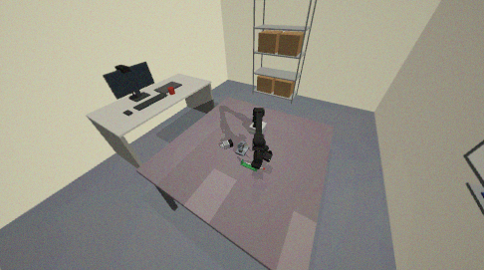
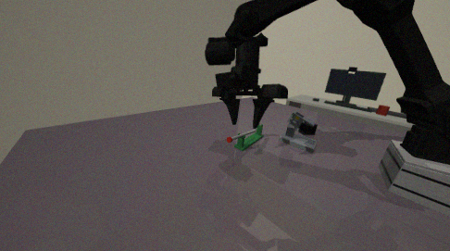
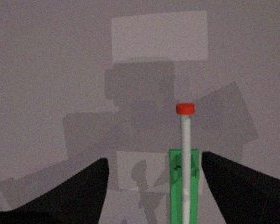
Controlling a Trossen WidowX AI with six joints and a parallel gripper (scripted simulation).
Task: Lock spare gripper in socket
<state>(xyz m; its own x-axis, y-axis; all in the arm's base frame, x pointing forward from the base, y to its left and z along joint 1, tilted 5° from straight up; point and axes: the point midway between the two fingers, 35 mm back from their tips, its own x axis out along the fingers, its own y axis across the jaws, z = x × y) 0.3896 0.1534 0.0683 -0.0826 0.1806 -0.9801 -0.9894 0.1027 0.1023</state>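
My gripper tip is now 1 cm short of the green cradle, 9 cm to the left of it and 6 cm above it. Also, from my gripper tip: mount (11 cm behind, 20 cm to the right, 4 cm below); then spare gripper (12 cm behind, 36 cm to the right, 6 cm below).
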